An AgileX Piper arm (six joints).
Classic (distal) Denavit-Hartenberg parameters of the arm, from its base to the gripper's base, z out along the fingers. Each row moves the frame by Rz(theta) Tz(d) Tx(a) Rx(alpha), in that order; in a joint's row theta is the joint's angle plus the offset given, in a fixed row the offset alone. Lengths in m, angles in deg.
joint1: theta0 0, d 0.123, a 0, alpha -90
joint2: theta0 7.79, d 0, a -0.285, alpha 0
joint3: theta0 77.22, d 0, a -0.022, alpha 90
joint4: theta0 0, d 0.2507, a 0, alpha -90
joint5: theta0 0, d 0, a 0, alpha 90
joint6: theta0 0, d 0.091, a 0, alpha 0
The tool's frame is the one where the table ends.
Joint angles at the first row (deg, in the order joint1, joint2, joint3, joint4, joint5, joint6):
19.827, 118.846, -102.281, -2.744, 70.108, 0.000
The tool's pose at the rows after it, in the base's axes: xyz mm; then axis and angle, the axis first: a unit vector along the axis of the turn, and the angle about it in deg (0 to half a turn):
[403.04 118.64 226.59 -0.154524 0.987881 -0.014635 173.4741]
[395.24 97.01 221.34 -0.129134 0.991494 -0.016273 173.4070]
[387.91 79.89 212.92 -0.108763 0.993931 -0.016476 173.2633]
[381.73 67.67 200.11 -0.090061 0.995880 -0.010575 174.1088]
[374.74 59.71 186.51 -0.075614 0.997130 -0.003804 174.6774]
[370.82 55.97 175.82 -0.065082 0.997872 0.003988 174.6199]
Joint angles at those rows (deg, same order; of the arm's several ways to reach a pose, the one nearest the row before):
16.959, 116.822, -97.534, -2.744, 69.493, 0.001
14.381, 114.187, -92.010, -2.882, 66.516, 0.543
12.228, 112.316, -87.034, -2.881, 63.229, 0.891
10.462, 111.661, -82.986, -2.005, 60.574, 1.025
9.267, 111.203, -78.978, -1.055, 57.504, 1.120
8.583, 111.204, -76.322, 0.000, 54.709, 1.120

